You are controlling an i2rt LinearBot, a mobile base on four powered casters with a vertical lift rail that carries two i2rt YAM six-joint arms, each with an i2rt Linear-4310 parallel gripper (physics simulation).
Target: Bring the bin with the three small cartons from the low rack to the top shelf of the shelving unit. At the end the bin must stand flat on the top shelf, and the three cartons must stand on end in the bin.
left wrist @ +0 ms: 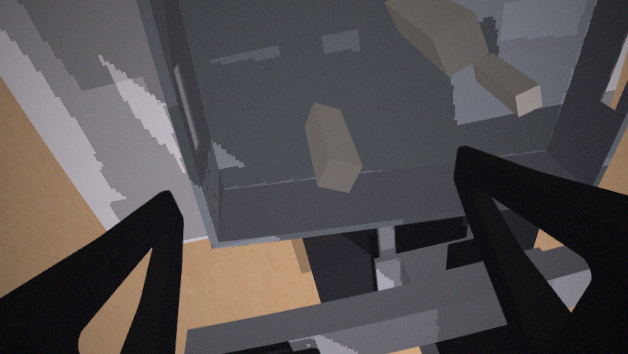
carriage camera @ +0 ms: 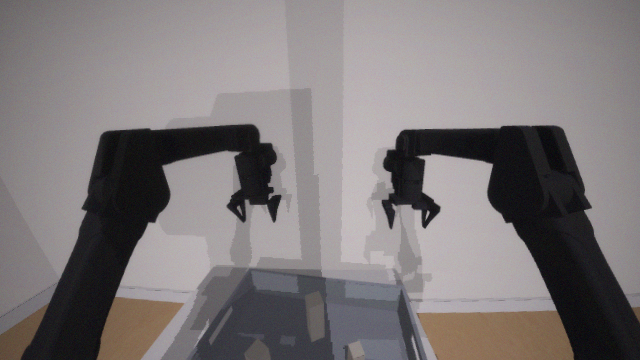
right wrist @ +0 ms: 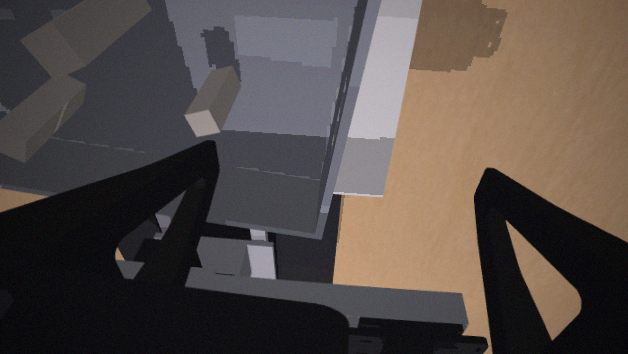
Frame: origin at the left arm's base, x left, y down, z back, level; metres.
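Seen in the pictures: left gripper, fingertip midpoint: (left wrist: 315,183) (carriage camera: 259,221); right gripper, fingertip midpoint: (carriage camera: 407,228) (right wrist: 346,168); right arm's base at its link origin: (right wrist: 405,343).
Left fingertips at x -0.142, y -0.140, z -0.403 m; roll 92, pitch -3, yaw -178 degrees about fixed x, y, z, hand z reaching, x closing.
A point is followed by its place in that frame.
The grey-blue bin (carriage camera: 350,291) {z -0.440, x -0.431, y 0.181 m} (left wrist: 280,210) {z -0.104, x -0.079, y 0.189 m} (right wrist: 270,200) {z -0.055, x -0.485, y 0.192 m} rests on the pale low rack (carriage camera: 175,340) {z -0.290, x 0.168, y 0.258 m} (left wrist: 50,95) {z -0.334, x 0.189, y 0.258 m} (right wrist: 372,105) {z -0.202, x -0.634, y 0.258 m}. Three beige cartons appear to stand on end, apart, in it: a back one (carriage camera: 315,317) {z -0.317, x -0.309, y 0.145 m} (left wrist: 440,35) {z -0.355, x -0.284, y 0.096 m} (right wrist: 90,32) {z -0.347, x -0.327, y 0.131 m}, a left one (carriage camera: 258,350) {z -0.207, x -0.175, y 0.111 m} (left wrist: 332,145) {z -0.230, x -0.170, y 0.142 m} (right wrist: 40,120) {z -0.217, x -0.192, y 0.153 m} and a smaller right one (carriage camera: 356,350) {z -0.231, x -0.422, y 0.141 m} (left wrist: 510,85) {z -0.248, x -0.409, y 0.165 m} (right wrist: 215,100) {z -0.252, x -0.434, y 0.166 m}. My left gripper (carriage camera: 259,221) {z -0.403, x -0.142, y -0.140 m} (left wrist: 315,183) {z -0.403, x -0.142, y -0.140 m} and my right gripper (carriage camera: 408,227) {z -0.404, x -0.585, y -0.117 m} (right wrist: 346,168) {z -0.404, x -0.585, y -0.117 m} are open and empty, fingers down, above the bin and not touching it. The bin's near side is cut off in the carriage view. The shelving unit does not show.
A pale wall (carriage camera: 450,75) {z -0.641, x -0.784, y -0.574 m} with arm shadows stands behind the rack. Tan floor (carriage camera: 490,330) {z -0.532, x -1.150, y 0.563 m} (left wrist: 240,285) {z 0.518, x 0.183, y 0.564 m} (right wrist: 500,115) {z -0.013, x -0.978, y 0.563 m} shows on both sides. A grey bar (left wrist: 350,305) (right wrist: 390,300) and dark parts, seemingly my own base, lie near the bin's near side in the wrist views.
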